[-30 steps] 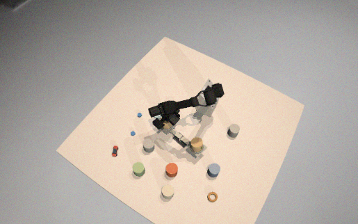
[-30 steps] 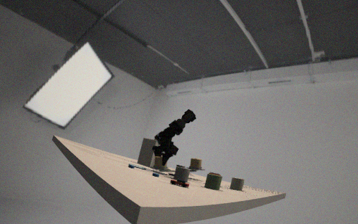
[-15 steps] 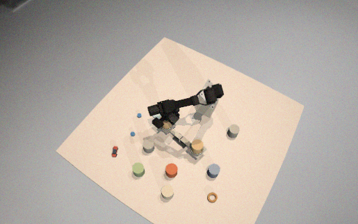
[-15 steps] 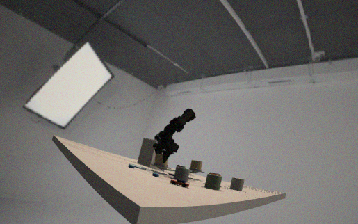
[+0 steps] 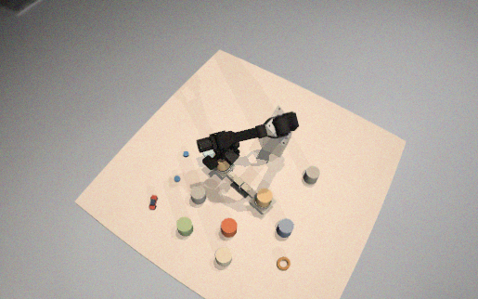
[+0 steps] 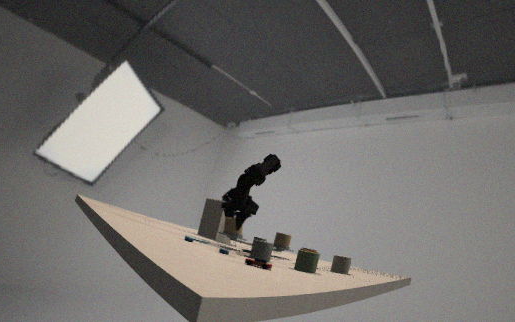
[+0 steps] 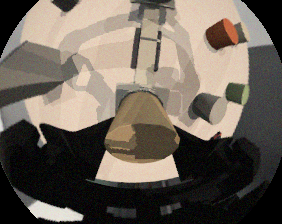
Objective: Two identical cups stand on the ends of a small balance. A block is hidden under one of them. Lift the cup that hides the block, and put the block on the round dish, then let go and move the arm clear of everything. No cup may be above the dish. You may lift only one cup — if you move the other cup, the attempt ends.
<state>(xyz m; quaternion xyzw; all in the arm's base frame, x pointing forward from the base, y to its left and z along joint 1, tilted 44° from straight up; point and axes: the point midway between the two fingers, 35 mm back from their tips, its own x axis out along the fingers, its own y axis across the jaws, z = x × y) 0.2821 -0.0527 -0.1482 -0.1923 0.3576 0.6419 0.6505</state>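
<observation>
The pale blue round dish lies 10 cm to the right of my gripper tip, 8 cm below it and 7 cm behind it. Round my gripper tip: balance beam (13 cm to the left, 4 cm below, 3 cm ahead); then balance (13 cm to the left, 6 cm below, 3 cm ahead); then tan cup (2 cm to the right, 1 cm above).
</observation>
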